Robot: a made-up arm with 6 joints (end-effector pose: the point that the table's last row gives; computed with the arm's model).
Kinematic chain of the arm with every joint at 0, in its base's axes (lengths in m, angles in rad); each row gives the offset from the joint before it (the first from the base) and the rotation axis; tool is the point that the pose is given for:
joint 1: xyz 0 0 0.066 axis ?
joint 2: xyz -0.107 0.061 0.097 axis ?
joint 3: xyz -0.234 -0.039 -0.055 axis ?
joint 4: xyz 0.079 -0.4 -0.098 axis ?
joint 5: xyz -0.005 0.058 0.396 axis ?
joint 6: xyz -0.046 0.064 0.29 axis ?
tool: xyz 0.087 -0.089 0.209
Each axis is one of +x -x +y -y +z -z.
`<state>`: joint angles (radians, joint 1 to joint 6).
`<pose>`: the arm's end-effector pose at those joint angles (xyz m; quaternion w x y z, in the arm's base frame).
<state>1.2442 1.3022 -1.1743 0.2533 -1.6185 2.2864</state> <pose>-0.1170 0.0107 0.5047 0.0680 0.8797 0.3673 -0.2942</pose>
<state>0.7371 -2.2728 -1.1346 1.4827 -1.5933 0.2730</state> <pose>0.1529 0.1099 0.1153 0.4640 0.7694 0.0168 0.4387</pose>
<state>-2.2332 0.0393 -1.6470 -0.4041 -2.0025 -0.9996</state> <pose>0.8686 0.1522 0.2477 0.9663 0.0107 0.2417 -0.0878</pose>
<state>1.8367 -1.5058 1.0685 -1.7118 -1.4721 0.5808</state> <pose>0.0618 -0.2358 -0.6392 0.1376 -0.1038 -0.6849 0.7080</pose>
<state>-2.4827 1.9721 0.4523 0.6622 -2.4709 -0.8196</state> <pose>0.1701 -0.4601 0.7589 0.0826 0.3089 -0.0931 0.9429</pose>
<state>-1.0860 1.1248 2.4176 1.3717 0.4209 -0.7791</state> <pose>-0.3391 -0.0372 -0.2340 0.1785 -0.0517 0.9410 0.2828</pose>
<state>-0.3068 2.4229 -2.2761 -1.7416 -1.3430 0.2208</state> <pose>-1.0967 0.5206 0.5644 0.5309 0.2921 -0.7558 -0.2480</pose>
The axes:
joint 1: -z
joint 2: -x
joint 3: -y
joint 4: -x
joint 5: -x
joint 6: +y

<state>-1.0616 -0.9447 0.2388 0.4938 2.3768 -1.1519</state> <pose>-0.4313 -0.2353 -0.0495 0.2516 -0.5027 -0.6149 0.5531</pose>
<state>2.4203 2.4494 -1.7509 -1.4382 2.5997 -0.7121</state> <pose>0.2815 -0.1666 0.4419 0.1748 -0.3243 -0.9182 0.1455</pose>
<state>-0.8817 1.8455 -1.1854 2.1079 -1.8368 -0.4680</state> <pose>-0.1680 -0.1139 0.1790 0.5332 -0.8423 -0.0776 0.0113</pose>
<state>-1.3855 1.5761 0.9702 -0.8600 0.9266 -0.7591</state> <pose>-0.5348 -0.8699 0.8542 0.0089 0.0277 0.7232 -0.6901</pose>
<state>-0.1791 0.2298 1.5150 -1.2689 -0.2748 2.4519</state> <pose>-0.2426 -0.8371 0.4026 0.5473 -0.3851 0.3617 0.6492</pose>
